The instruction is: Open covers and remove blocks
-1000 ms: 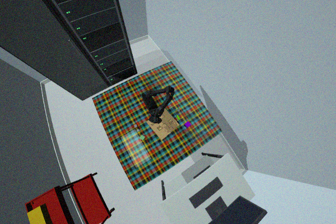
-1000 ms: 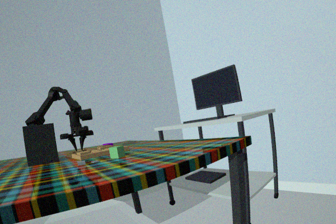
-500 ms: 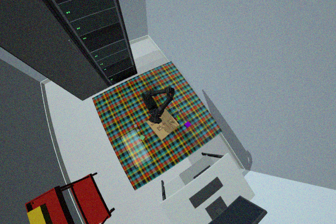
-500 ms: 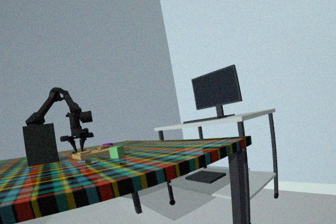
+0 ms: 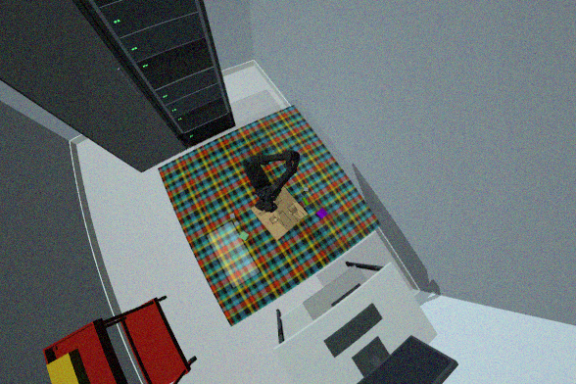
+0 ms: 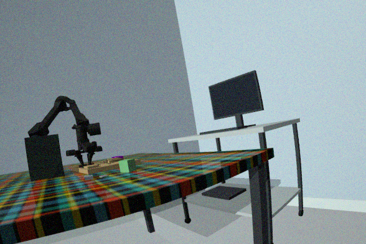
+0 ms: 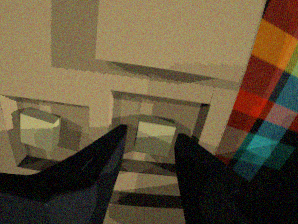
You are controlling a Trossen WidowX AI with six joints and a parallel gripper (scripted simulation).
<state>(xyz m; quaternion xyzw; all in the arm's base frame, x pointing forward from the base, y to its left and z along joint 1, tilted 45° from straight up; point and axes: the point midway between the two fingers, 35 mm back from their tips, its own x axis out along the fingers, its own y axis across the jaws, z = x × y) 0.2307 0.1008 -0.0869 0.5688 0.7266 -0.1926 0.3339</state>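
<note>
The bright green block is 10 cm ahead of my gripper tip, 27 cm to the left of it and 1 cm below it. Also, from my gripper tip: purple block (23 cm ahead, 34 cm to the left); then grey piece (26 cm to the right, 1 cm below); then pale green block (17 cm ahead, 23 cm to the right, 1 cm above).
</note>
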